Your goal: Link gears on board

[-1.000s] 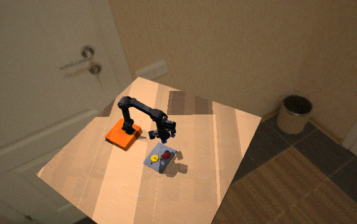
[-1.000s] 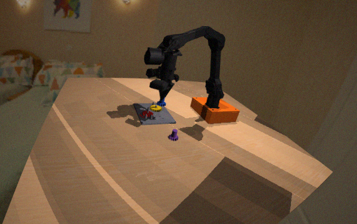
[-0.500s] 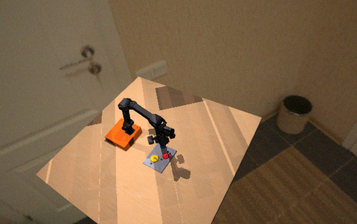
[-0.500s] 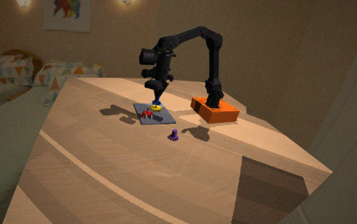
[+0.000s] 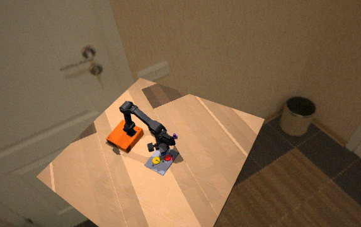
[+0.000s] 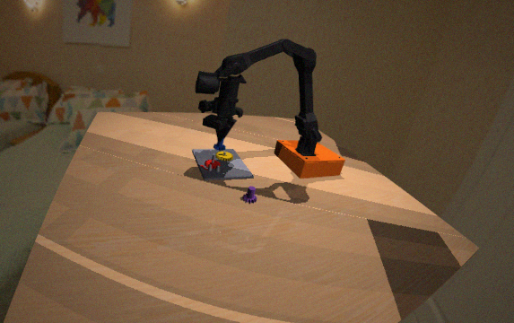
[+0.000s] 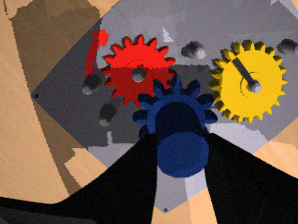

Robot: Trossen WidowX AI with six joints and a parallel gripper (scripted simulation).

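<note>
Right now the red gear is 20 mm ahead of my gripper tip, 10 mm to the left of it and 80 mm below it. From my gripper tip the other things lie so: yellow gear: 40 mm behind, 50 mm to the right, 80 mm below; purple gear: 50 mm behind, 200 mm to the left, 80 mm below; blue gear: 10 mm below.
</note>
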